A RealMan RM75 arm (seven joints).
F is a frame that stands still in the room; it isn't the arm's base.
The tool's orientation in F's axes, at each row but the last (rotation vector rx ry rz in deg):
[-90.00, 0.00, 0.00]
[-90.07, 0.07, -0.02]
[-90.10, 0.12, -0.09]
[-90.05, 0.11, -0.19]
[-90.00, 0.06, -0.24]
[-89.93, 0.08, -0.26]
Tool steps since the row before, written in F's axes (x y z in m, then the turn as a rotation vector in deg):
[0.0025, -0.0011, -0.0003, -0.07, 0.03, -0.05]
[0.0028, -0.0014, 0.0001, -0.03, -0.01, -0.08]
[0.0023, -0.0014, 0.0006, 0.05, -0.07, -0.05]
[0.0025, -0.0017, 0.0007, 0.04, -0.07, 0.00]
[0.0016, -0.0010, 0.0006, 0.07, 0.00, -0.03]
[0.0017, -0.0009, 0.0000, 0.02, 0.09, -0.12]
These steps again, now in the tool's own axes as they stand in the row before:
[0.0025, 0.0003, -0.0011, -0.07, 0.05, 0.03]
[0.0028, -0.0001, -0.0014, -0.03, 0.08, -0.01]
[0.0023, -0.0006, -0.0014, 0.05, 0.05, -0.07]
[0.0025, -0.0007, -0.0017, 0.04, 0.00, -0.07]
[0.0016, -0.0006, -0.0010, 0.07, 0.03, 0.00]
[0.0017, 0.0000, -0.0009, 0.02, 0.12, 0.09]

